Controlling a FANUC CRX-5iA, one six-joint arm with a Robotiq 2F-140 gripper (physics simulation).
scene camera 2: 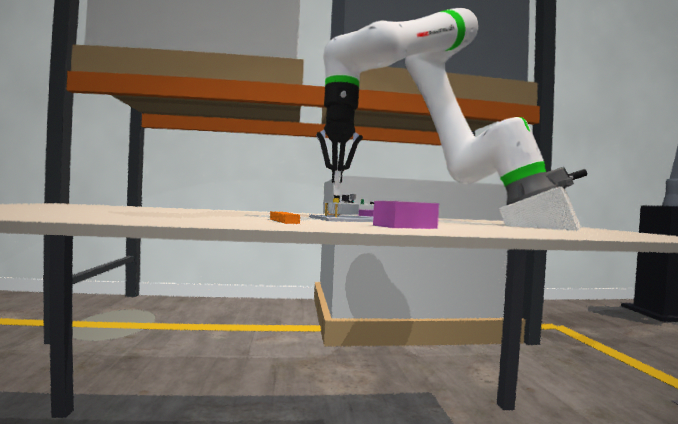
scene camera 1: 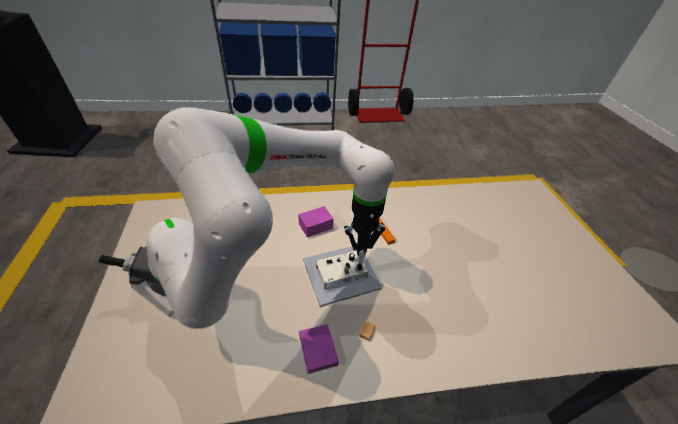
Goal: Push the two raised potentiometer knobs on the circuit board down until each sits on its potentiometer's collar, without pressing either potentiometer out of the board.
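Frame: origin at the arm's base, x right, y ahead, z up, level; centimetres.
Seen in the pictures: gripper, fingertip midpoint: (scene camera 2: 336,195) (scene camera 1: 360,260); arm's base at its link origin: (scene camera 2: 533,198).
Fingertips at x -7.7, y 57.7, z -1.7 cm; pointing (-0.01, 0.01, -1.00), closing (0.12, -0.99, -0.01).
Pixels of each thing's top centre, then the offset from my fingertips to it. Level surfaces: height alone.
- pale circuit board at its surface level: dz -2.0 cm
- orange bar at its top centre: (scene camera 2: 283,212) (scene camera 1: 382,227) dx -20.7, dy +10.6, dz -4.7 cm
- small tan block at its top centre: (scene camera 1: 367,329) dx +22.0, dy +1.3, dz -4.9 cm
The pale circuit board (scene camera 1: 332,271) stands level on short posts above a grey plate (scene camera 1: 320,295) (scene camera 2: 320,217). Small dark knob-like parts stand on its right half: one (scene camera 1: 347,268) near the front edge, one (scene camera 1: 359,267) near the right front corner and one (scene camera 1: 352,256) farther back. They are too small to tell which are potentiometer knobs or whether each sits on its collar. My gripper (scene camera 1: 361,256) (scene camera 2: 337,183) is shut and points straight down over the board's right end. A slim pale tip below its black fingers reaches close to the parts there; contact cannot be made out.
A purple block (scene camera 1: 315,221) (scene camera 2: 406,214) lies behind the board and another purple block (scene camera 1: 319,348) in front. An orange bar (scene camera 1: 387,233) (scene camera 2: 284,217) lies behind the gripper. A small tan block (scene camera 1: 367,330) lies at the front. My arm spans the table's left half.
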